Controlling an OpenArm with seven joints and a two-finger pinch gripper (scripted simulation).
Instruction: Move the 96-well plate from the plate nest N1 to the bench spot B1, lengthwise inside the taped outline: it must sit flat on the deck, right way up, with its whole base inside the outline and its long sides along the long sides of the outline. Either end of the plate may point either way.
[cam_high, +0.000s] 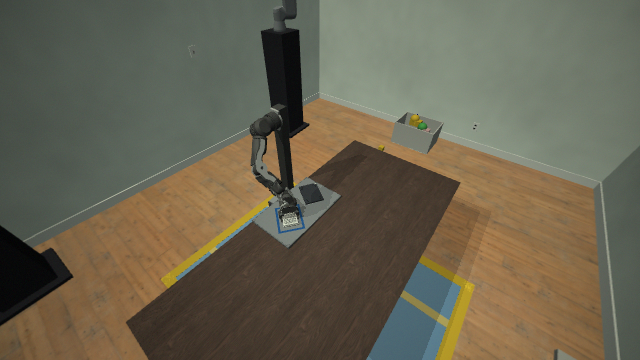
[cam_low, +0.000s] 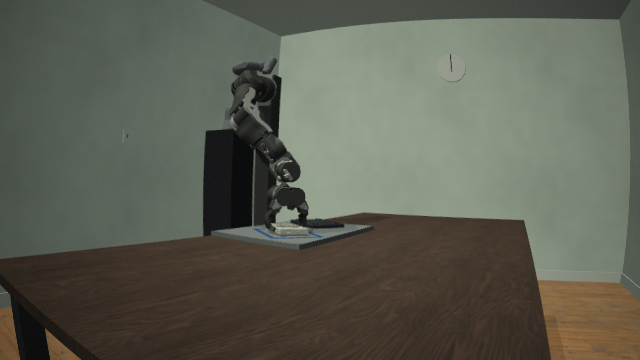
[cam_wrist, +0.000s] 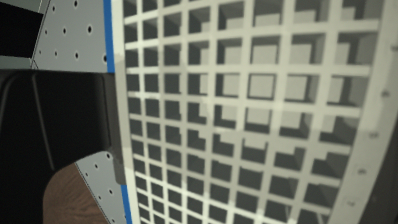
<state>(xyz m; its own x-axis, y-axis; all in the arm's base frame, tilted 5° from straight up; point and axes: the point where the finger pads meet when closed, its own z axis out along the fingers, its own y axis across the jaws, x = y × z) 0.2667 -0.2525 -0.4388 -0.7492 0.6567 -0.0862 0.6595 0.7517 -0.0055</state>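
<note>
My hand is right at the white 96-well plate. The rest, counted from my hand: black plate nest: 240 mm to the left, 20 mm behind, 10 mm below.
</note>
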